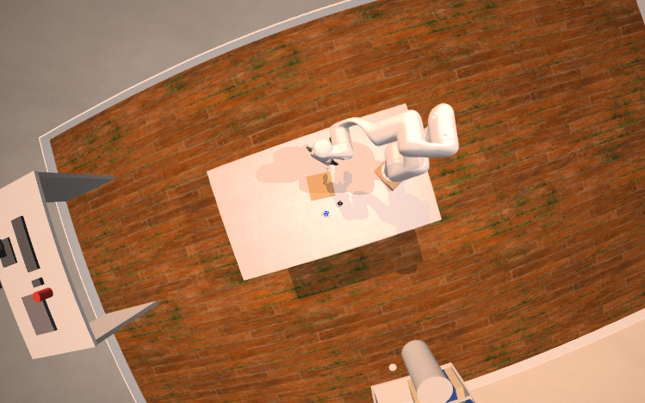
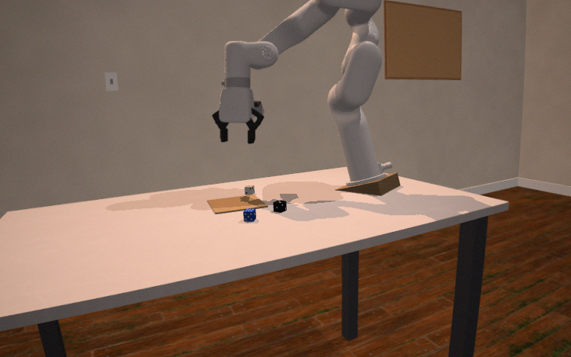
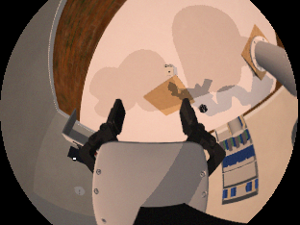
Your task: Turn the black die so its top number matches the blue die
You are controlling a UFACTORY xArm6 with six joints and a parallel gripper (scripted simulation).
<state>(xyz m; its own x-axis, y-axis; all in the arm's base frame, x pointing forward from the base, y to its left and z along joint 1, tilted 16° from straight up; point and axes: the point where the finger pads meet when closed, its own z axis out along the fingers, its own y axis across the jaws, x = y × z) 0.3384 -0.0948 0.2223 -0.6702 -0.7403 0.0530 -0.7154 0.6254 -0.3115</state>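
Now: the white die 150 mm below my hand, 30 mm to the left of it and 20 mm behind it. The rest, counted from my hand: blue die (290 mm to the left, 150 mm below, 50 mm ahead); then mat (160 mm below, 130 mm to the left, 50 mm ahead); then black die (250 mm to the left, 150 mm below, 40 mm behind).
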